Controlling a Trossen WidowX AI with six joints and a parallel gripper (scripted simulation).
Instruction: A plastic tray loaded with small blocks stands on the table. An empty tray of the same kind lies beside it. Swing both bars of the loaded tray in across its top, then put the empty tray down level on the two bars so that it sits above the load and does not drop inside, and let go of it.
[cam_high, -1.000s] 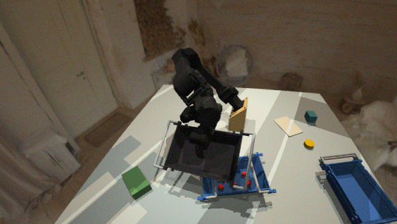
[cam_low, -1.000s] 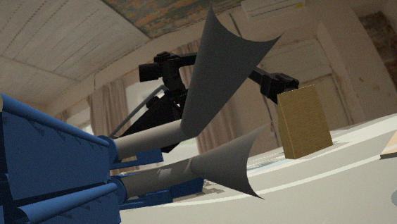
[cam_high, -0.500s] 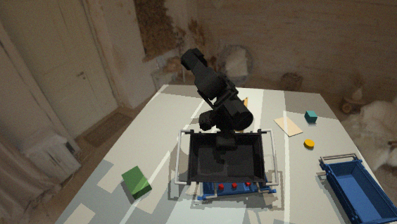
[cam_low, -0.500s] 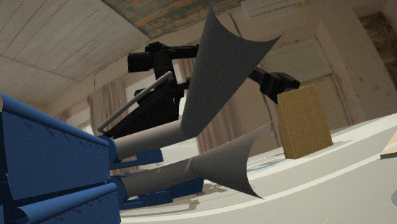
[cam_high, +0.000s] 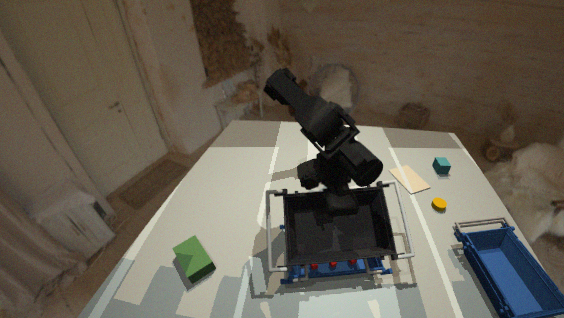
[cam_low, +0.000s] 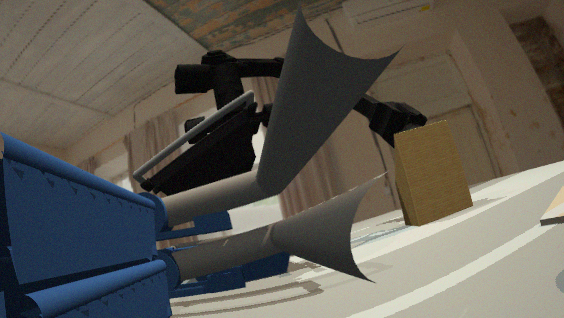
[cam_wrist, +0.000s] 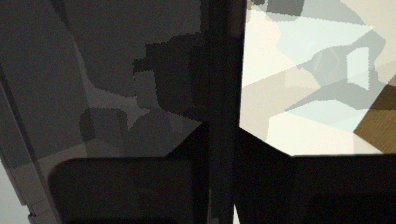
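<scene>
The black tray is 70 mm ahead of my gripper tip and 30 mm to the left of it. From my gripper tip the other things lie so: green block 360 mm to the right, 180 mm ahead, 160 mm below; then yellow disc 360 mm to the left, 240 mm behind, 170 mm below; then flat tan card 370 mm behind, 260 mm to the left, 170 mm below.
</scene>
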